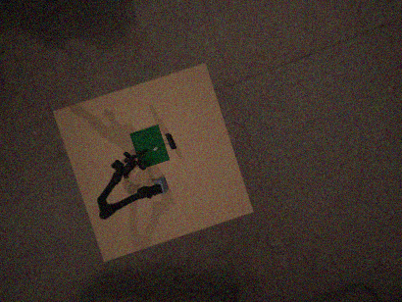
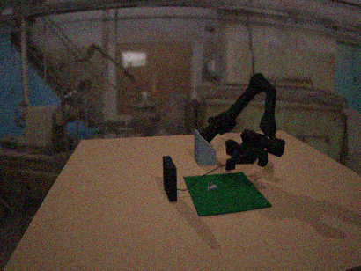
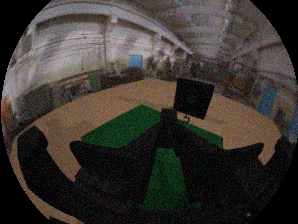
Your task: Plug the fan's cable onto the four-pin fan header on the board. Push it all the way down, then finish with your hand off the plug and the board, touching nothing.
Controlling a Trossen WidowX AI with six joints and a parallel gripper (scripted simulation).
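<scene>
Right now the green board is 4 cm ahead of my gripper tip, 3 cm to the right of it and 11 cm below it. Also, from my gripper tip: black fan: 4 cm ahead, 21 cm to the right, 4 cm below; white fan header: 1 cm ahead, 7 cm to the right, 10 cm below; dark plug: 1 cm below.
</scene>
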